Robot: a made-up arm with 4 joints.
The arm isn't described. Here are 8 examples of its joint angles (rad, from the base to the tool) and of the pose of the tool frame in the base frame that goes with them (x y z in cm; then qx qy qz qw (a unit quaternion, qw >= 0)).
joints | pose
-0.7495 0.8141 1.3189 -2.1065 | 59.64 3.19 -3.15 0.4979 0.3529 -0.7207 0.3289
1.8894 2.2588 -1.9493 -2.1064 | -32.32 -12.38 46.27 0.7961 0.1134 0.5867 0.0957
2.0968 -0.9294 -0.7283 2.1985 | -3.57 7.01 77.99 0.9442 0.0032 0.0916 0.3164
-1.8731 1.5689 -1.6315 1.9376 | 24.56 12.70 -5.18 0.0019 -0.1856 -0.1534 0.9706
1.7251 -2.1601 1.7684 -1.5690 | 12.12 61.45 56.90 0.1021 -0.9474 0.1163 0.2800
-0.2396 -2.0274 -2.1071 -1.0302 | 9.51 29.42 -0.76 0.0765 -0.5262 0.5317 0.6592
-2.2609 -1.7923 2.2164 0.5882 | -2.70 -39.93 -1.93 -0.6050 -0.0955 0.6957 0.3753
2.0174 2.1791 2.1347 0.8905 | -20.01 26.17 59.30 0.3755 -0.8991 -0.2093 0.0830
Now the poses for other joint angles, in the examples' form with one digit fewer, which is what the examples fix.
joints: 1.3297 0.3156 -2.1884 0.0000
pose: 19.9 -18.5 -1.3 0.143 -0.065 -0.970 0.185
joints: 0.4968 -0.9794 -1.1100 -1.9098
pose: -19.4 -30.7 17.8 -0.259 0.418 0.733 0.470
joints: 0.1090 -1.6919 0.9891 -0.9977
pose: 28.8 14.3 76.1 0.696 0.630 0.057 0.340
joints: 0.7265 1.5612 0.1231 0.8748
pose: 45.8 20.1 -14.1 -0.491 -0.550 0.463 0.492
